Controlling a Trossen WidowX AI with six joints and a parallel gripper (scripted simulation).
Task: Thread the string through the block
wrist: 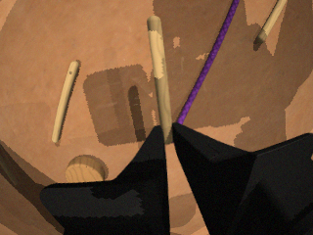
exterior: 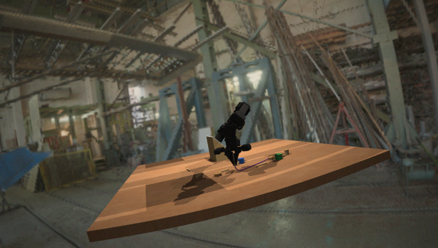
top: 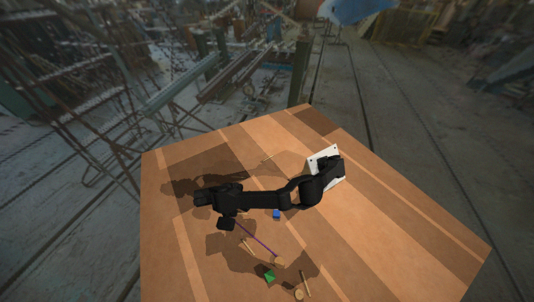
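Now: gripper tip 17 cm past the blue block, 8 cm to the right of it and 2 cm above it. From my gripper tip the other things lie so: round wooden button: 9 cm behind, 24 cm to the left, 3 cm below; then green cube: 4 cm behind, 27 cm to the left, 2 cm below; then thin stick: 1 cm behind, 1 cm to the left.
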